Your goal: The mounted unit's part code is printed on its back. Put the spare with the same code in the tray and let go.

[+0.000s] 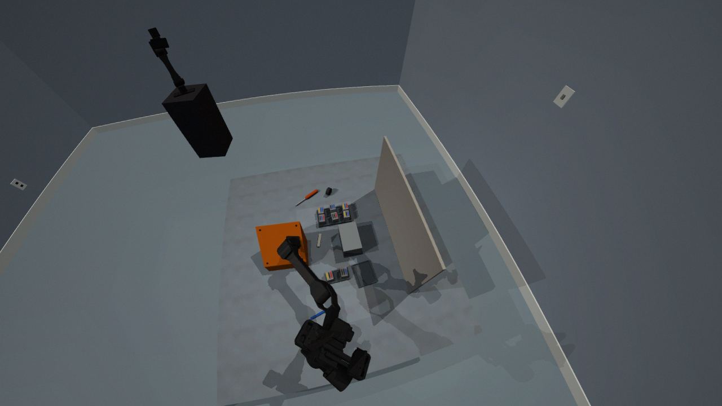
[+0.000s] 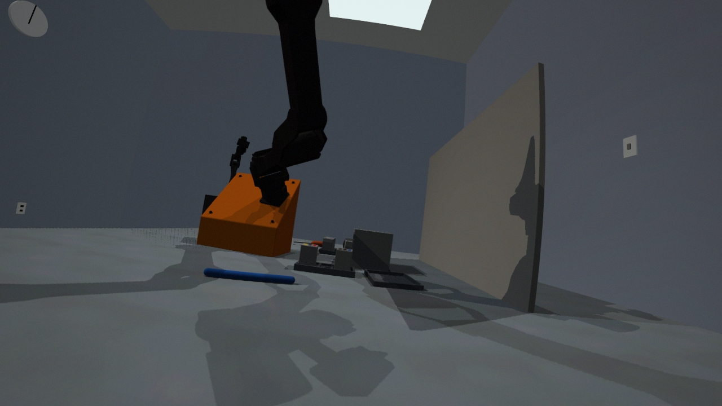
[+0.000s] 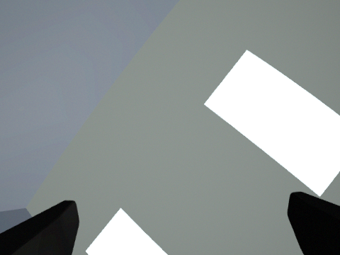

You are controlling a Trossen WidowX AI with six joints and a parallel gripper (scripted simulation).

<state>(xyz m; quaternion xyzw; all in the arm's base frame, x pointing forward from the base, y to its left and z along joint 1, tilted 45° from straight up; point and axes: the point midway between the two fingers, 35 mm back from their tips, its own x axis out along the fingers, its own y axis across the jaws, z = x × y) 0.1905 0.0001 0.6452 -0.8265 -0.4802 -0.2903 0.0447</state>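
Now: gripper tip 59 cm above the grey spare block and 31 cm to the right of it. The rest, counted from my gripper tip: rack 62 cm below, 31 cm to the left, 4 cm behind; blue pen 62 cm below, 13 cm to the left, 11 cm behind; dark-rimmed tray 62 cm below, 31 cm to the left, 11 cm ahead.
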